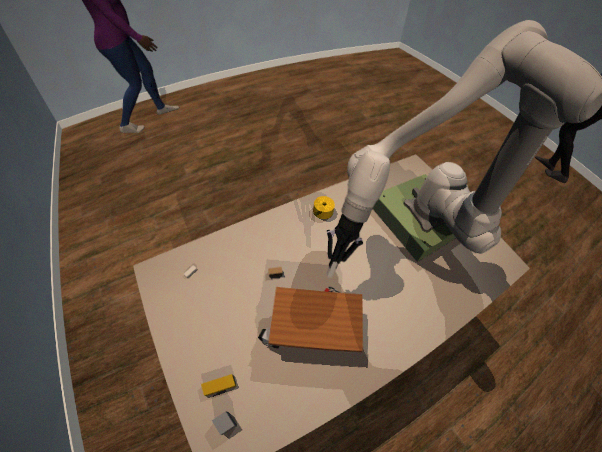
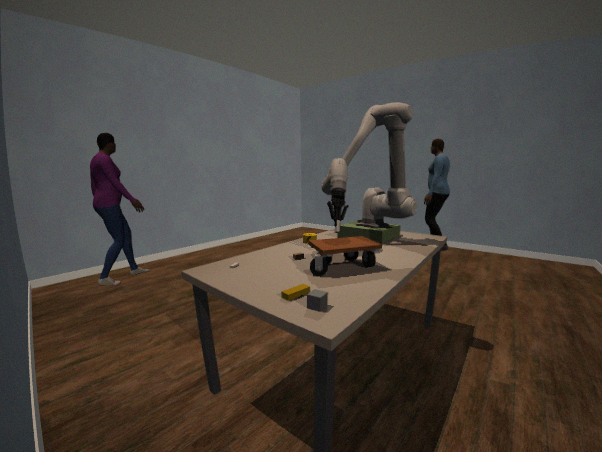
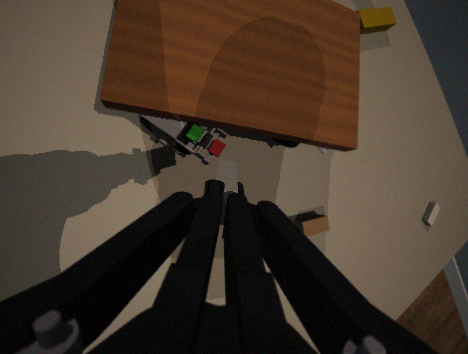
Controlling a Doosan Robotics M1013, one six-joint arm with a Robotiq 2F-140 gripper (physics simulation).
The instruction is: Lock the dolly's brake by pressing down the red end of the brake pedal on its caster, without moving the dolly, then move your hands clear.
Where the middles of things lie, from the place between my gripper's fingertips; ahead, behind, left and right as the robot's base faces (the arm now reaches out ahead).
The dolly (image 1: 309, 319) lies 110 mm ahead of my hand, 130 mm to the left of it and 90 mm below it.
